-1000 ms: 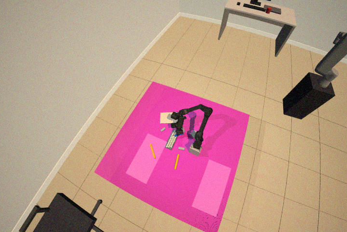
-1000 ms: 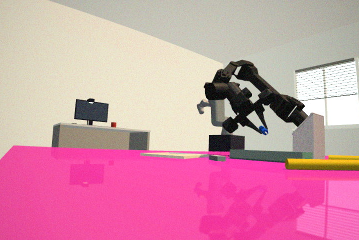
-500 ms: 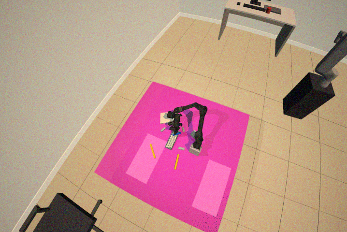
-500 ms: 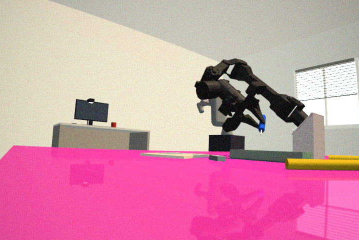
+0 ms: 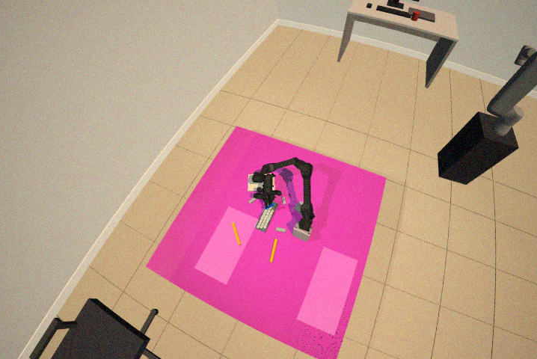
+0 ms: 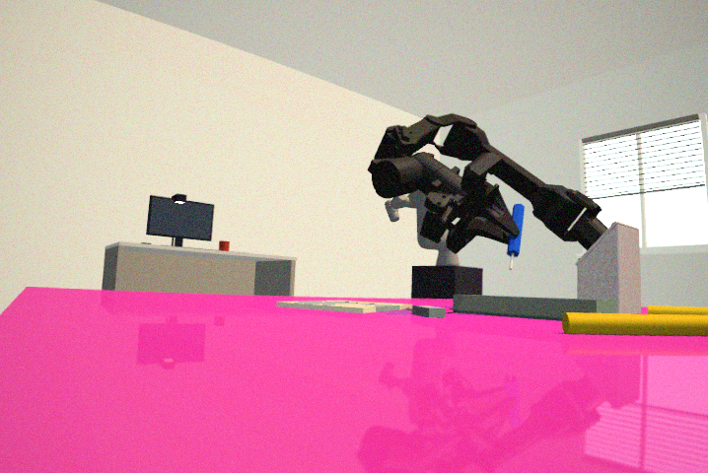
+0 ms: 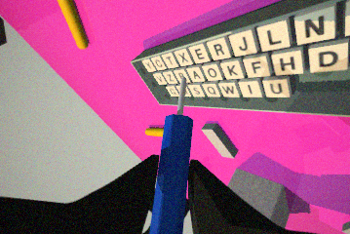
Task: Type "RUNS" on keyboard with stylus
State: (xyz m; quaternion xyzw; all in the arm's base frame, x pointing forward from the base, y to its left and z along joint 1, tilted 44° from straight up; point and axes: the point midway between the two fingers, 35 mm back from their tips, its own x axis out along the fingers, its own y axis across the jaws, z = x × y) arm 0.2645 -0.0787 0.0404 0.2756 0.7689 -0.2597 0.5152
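My gripper tip is now 3 cm short of the stylus tip, 1 cm to the right of it and 4 cm above it. Round my gripper tip: blue stylus 1 cm ahead, 1 cm below; grey block 7 cm behind, 12 cm to the right, 11 cm below; beige pad 13 cm ahead, 21 cm to the right, 11 cm below.
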